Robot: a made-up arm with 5 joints. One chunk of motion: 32 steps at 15 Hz.
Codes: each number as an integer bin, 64 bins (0 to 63) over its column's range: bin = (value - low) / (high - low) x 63, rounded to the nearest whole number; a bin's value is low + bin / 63 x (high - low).
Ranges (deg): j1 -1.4..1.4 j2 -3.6..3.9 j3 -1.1..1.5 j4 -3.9..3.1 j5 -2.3..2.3
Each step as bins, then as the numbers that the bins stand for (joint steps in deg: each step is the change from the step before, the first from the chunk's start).
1 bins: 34 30 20 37 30
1 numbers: 0.111 -0.029 -0.275 0.211 -0.110
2 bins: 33 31 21 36 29
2 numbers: 0.067 0.090 -0.233 0.100 -0.183
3 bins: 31 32 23 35 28
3 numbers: -0.022 0.210 -0.151 -0.011 -0.256
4 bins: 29 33 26 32 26
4 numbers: -0.111 0.329 -0.027 -0.344 -0.402
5 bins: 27 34 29 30 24
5 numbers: -0.200 0.448 0.097 -0.567 -0.548
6 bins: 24 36 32 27 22
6 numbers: -0.333 0.686 0.221 -0.900 -0.694
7 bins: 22 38 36 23 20
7 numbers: -0.422 0.924 0.386 -1.344 -0.840
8 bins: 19 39 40 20 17
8 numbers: -0.556 1.043 0.551 -1.678 -1.059
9 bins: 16 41 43 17 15
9 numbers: -0.689 1.281 0.675 -2.011 -1.205
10 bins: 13 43 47 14 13
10 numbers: -0.822 1.519 0.840 -2.344 -1.351
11 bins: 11 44 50 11 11
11 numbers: -0.911 1.638 0.963 -2.678 -1.497
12 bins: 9 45 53 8 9
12 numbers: -1.000 1.757 1.087 -3.011 -1.643
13 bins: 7 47 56 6 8
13 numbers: -1.089 1.995 1.211 -3.233 -1.716
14 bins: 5 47 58 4 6
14 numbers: -1.178 1.995 1.294 -3.456 -1.862
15 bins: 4 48 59 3 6
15 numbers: -1.222 2.114 1.335 -3.567 -1.862
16 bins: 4 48 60 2 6
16 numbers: -1.222 2.114 1.376 -3.678 -1.862
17 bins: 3 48 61 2 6
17 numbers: -1.267 2.114 1.417 -3.678 -1.862
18 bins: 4 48 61 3 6
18 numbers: -1.222 2.114 1.417 -3.567 -1.862
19 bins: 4 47 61 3 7
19 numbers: -1.222 1.995 1.417 -3.567 -1.789
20 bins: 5 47 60 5 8
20 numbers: -1.178 1.995 1.376 -3.344 -1.716
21 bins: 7 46 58 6 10
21 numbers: -1.089 1.876 1.294 -3.233 -1.570
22 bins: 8 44 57 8 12
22 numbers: -1.044 1.638 1.252 -3.011 -1.424
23 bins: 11 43 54 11 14
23 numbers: -0.911 1.519 1.129 -2.678 -1.278
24 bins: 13 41 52 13 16
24 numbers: -0.822 1.281 1.046 -2.456 -1.132
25 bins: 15 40 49 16 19
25 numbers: -0.733 1.162 0.922 -2.122 -0.913
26 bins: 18 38 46 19 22
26 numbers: -0.600 0.924 0.798 -1.789 -0.694
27 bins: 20 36 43 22 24
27 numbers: -0.511 0.686 0.675 -1.456 -0.548
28 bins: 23 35 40 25 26
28 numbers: -0.378 0.567 0.551 -1.122 -0.402
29 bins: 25 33 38 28 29
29 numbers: -0.289 0.329 0.468 -0.789 -0.183
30 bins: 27 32 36 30 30
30 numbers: -0.200 0.210 0.386 -0.567 -0.110
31 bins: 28 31 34 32 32
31 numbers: -0.156 0.090 0.303 -0.344 0.037
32 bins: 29 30 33 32 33
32 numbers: -0.111 -0.029 0.262 -0.344 0.110
